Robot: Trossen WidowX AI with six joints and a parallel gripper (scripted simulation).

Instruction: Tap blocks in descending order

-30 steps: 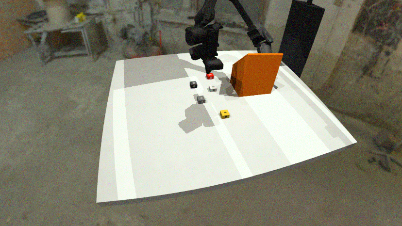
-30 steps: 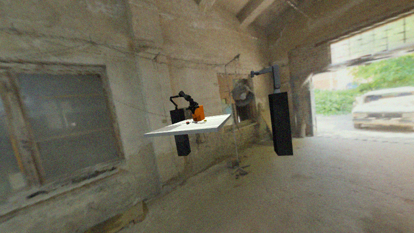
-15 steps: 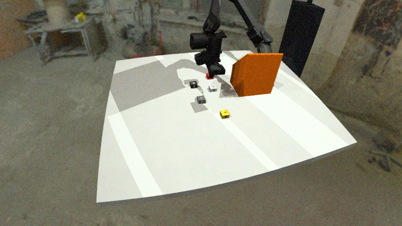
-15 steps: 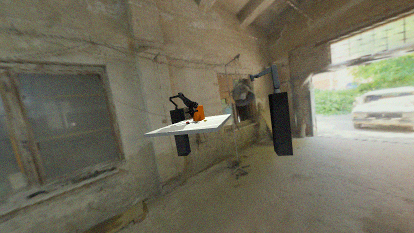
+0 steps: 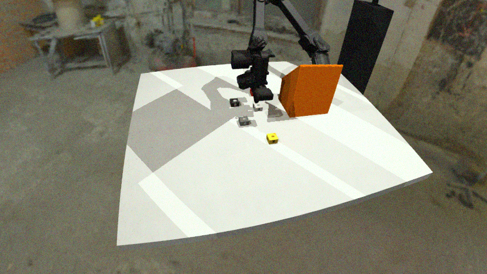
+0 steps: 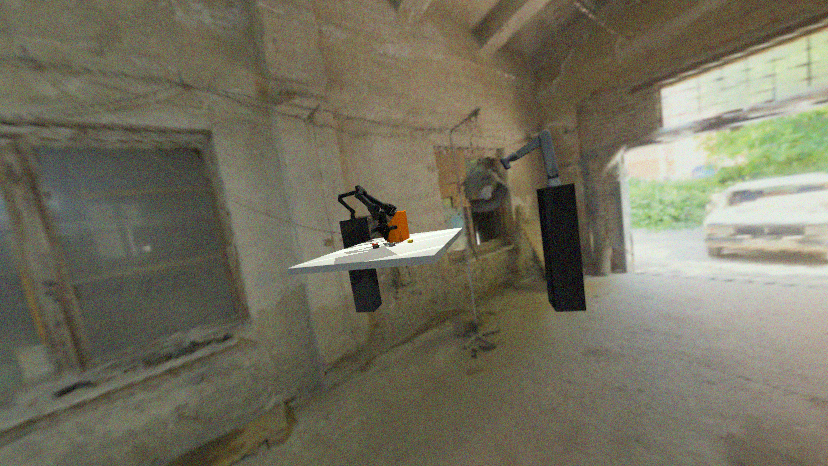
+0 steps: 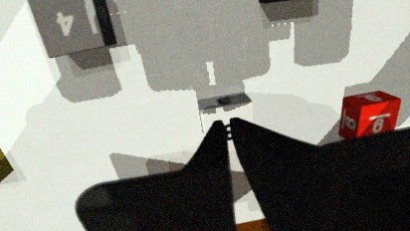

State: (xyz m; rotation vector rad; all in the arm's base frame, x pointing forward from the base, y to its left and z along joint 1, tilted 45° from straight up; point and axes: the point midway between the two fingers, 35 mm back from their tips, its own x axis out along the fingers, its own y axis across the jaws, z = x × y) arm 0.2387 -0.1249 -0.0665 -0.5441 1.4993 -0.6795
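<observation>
The white block lies 10 mm behind my gripper tip and 20 mm below it. Also, from my gripper tip: red block: 30 mm behind, 110 mm to the right, 20 mm below; grey block: 70 mm ahead, 70 mm to the left, 20 mm below; black block: 70 mm ahead, 50 mm to the right, 20 mm below.
</observation>
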